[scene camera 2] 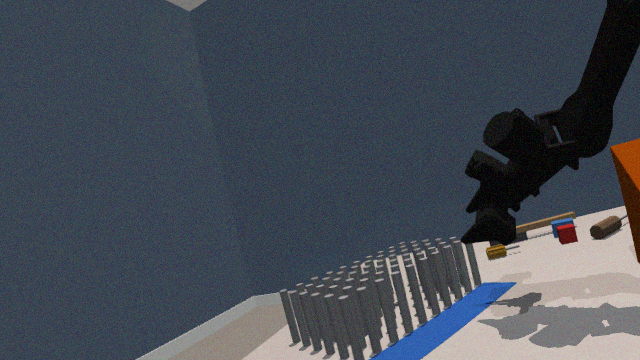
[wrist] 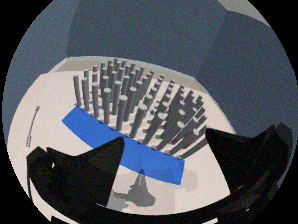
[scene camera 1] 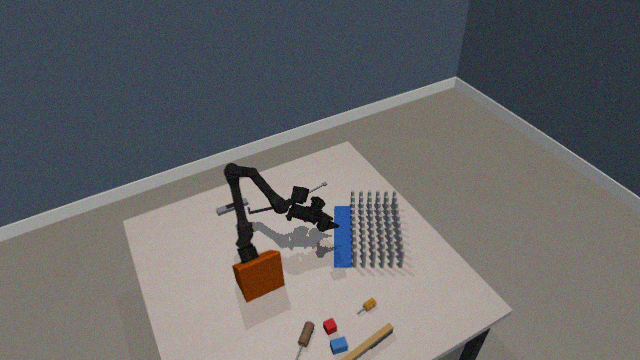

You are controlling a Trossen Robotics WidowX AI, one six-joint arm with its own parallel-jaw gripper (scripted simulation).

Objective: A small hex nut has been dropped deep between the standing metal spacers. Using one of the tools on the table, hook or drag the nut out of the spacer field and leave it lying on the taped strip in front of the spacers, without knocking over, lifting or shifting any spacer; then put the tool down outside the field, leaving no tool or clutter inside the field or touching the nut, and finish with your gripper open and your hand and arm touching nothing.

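Observation:
Nothing is held in my gripper (scene camera 2: pixel 465 226), which is open, and the wrist view shows me that gripper (wrist: pixel 165 137) too. A blue taped strip (scene camera 1: pixel 342 236) is also there for me to see, and I find the strip (wrist: pixel 139 157) again in the wrist view.

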